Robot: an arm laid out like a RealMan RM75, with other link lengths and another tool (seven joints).
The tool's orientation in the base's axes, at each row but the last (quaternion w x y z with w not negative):
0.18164 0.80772 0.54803 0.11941
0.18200 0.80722 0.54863 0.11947
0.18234 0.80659 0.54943 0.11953
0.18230 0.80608 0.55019 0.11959
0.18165 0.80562 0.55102 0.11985
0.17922 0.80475 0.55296 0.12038
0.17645 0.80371 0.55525 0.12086
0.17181 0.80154 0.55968 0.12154
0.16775 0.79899 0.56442 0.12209
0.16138 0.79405 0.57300 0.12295
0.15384 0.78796 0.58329 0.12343
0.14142 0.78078 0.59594 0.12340
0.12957 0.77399 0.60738 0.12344
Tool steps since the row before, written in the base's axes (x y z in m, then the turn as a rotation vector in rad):
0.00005 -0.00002 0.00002 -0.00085 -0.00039 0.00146
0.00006 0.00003 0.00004 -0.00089 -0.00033 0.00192
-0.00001 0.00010 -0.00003 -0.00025 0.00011 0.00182
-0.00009 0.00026 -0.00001 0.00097 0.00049 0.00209
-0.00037 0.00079 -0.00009 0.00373 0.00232 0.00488
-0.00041 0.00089 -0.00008 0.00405 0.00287 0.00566
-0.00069 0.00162 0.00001 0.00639 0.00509 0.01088
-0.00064 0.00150 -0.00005 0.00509 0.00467 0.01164
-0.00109 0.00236 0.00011 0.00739 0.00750 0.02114
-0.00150 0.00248 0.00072 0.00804 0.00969 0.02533
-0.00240 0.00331 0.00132 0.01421 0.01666 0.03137
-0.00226 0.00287 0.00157 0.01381 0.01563 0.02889
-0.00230 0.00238 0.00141 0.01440 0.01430 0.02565
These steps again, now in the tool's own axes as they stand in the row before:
0.00000 0.00006 0.00000 -0.00069 0.00003 -0.00159
0.00005 0.00006 -0.00002 -0.00065 0.00018 -0.00203
0.00009 -0.00005 0.00001 0.00000 0.00053 -0.00176
0.00021 -0.00017 -0.00007 0.00079 0.00155 -0.00159
0.00060 -0.00061 -0.00019 0.00348 0.00446 -0.00332
0.00068 -0.00067 -0.00023 0.00411 0.00489 -0.00399
0.00127 -0.00110 -0.00052 0.00701 0.00834 -0.00815
0.00119 -0.00104 -0.00041 0.00617 0.00768 -0.00929
0.00186 -0.00162 -0.00083 0.00965 0.01264 -0.01746
0.00189 -0.00174 -0.00152 0.01198 0.01424 -0.02131
0.00249 -0.00251 -0.00244 0.02053 0.02011 -0.02526
0.00222 -0.00216 -0.00249 0.01937 0.01910 -0.02302
0.00183 -0.00214 -0.00224 0.01810 0.01880 -0.01971

